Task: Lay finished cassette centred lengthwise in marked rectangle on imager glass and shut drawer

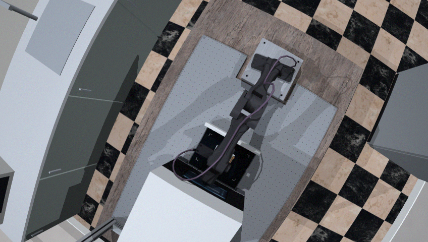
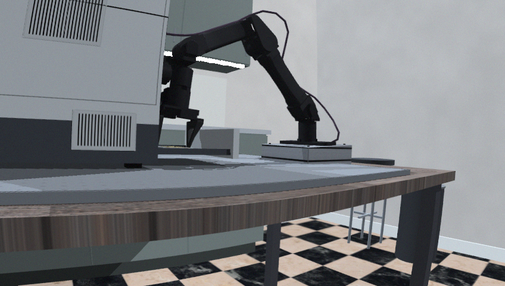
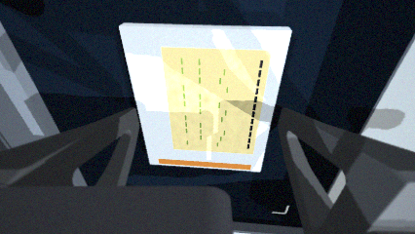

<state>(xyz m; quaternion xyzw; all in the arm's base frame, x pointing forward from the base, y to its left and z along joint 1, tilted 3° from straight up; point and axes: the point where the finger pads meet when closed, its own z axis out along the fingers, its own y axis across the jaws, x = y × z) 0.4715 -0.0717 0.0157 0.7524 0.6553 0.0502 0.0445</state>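
My gripper is now 10 mm above the cassette FINISHED. The rest, counted from my hand: imager drawer (10 mm ahead, 10 mm above).
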